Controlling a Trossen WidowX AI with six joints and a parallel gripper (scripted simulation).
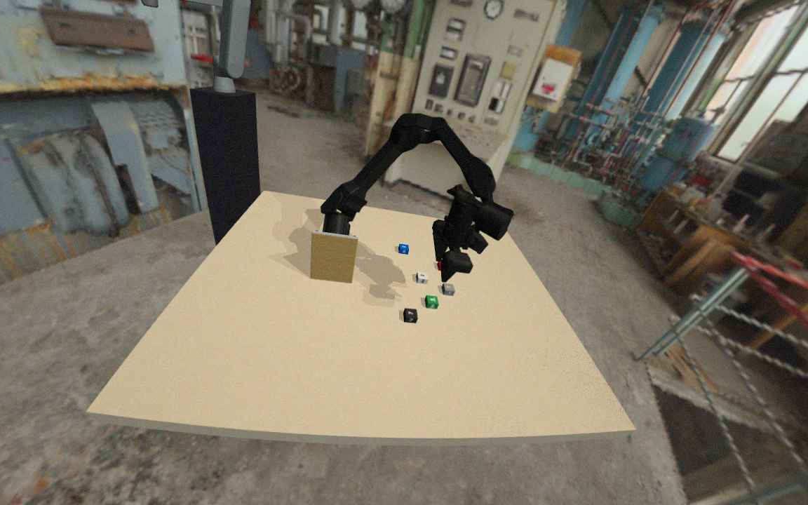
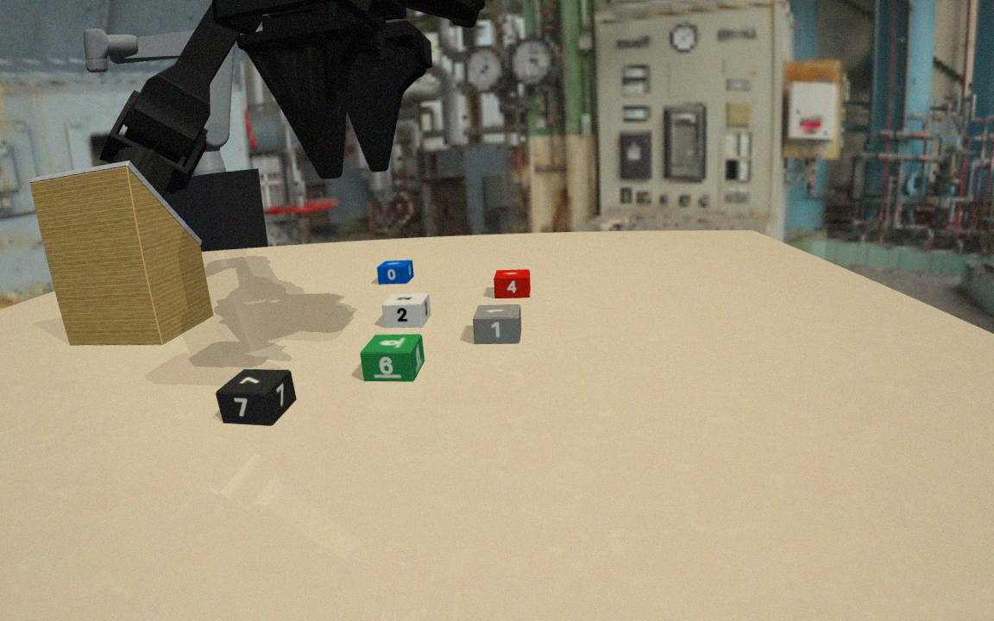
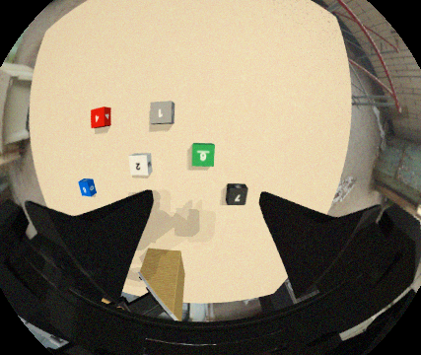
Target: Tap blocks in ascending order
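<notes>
Right now the blue block is 8 cm behind my gripper tip, 24 cm to the left of it and 11 cm below it. Round my gripper tip: black block 5 cm behind, 6 cm to the right, 11 cm below; green block 1 cm ahead, 11 cm below; grey block 6 cm ahead, 7 cm to the left, 11 cm below.
</notes>
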